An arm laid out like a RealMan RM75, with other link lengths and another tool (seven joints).
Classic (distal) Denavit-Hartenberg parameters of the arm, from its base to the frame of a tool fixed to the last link. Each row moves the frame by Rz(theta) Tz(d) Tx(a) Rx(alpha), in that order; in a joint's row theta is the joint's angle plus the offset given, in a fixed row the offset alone. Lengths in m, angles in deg.
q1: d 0.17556  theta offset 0  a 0  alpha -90
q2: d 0  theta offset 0  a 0  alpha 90
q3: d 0.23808  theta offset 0  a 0  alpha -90
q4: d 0  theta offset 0  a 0  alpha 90
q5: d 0.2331  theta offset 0  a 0  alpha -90
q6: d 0  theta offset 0  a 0  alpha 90
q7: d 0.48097  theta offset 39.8  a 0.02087  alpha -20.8
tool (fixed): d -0.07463  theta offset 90  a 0  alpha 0
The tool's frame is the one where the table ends.
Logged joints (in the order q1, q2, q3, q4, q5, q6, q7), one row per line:
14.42, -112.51, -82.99, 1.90, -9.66, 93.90, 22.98
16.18, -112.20, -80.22, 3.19, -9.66, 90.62, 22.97
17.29, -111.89, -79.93, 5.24, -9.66, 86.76, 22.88
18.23, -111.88, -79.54, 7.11, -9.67, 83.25, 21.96
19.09, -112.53, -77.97, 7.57, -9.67, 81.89, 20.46
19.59, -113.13, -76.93, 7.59, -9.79, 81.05, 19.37
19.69, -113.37, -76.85, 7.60, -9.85, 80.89, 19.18
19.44, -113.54, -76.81, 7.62, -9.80, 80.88, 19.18
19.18, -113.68, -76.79, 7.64, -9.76, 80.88, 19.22
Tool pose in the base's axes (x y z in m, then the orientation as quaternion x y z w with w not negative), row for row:
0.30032, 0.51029, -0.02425, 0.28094, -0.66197, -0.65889, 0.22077
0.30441, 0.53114, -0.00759, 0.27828, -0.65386, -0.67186, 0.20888
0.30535, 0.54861, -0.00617, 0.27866, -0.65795, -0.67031, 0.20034
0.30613, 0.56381, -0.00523, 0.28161, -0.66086, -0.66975, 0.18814
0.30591, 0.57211, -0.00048, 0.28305, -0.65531, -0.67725, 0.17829
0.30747, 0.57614, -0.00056, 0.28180, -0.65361, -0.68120, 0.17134
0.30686, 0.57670, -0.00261, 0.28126, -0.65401, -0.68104, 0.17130
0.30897, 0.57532, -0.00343, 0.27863, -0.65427, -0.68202, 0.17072
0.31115, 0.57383, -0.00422, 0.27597, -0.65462, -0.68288, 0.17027
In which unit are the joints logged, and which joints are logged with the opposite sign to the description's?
The joints are logged in degrees. Opposite sign: q2, q4, q6.
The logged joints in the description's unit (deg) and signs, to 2 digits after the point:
14.42, 112.51, -82.99, -1.90, -9.66, -93.90, 22.98
16.18, 112.20, -80.22, -3.19, -9.66, -90.62, 22.97
17.29, 111.89, -79.93, -5.24, -9.66, -86.76, 22.88
18.23, 111.88, -79.54, -7.11, -9.67, -83.25, 21.96
19.09, 112.53, -77.97, -7.57, -9.67, -81.89, 20.46
19.59, 113.13, -76.93, -7.59, -9.79, -81.05, 19.37
19.69, 113.37, -76.85, -7.60, -9.85, -80.89, 19.18
19.44, 113.54, -76.81, -7.62, -9.80, -80.88, 19.18
19.18, 113.68, -76.79, -7.64, -9.76, -80.88, 19.22

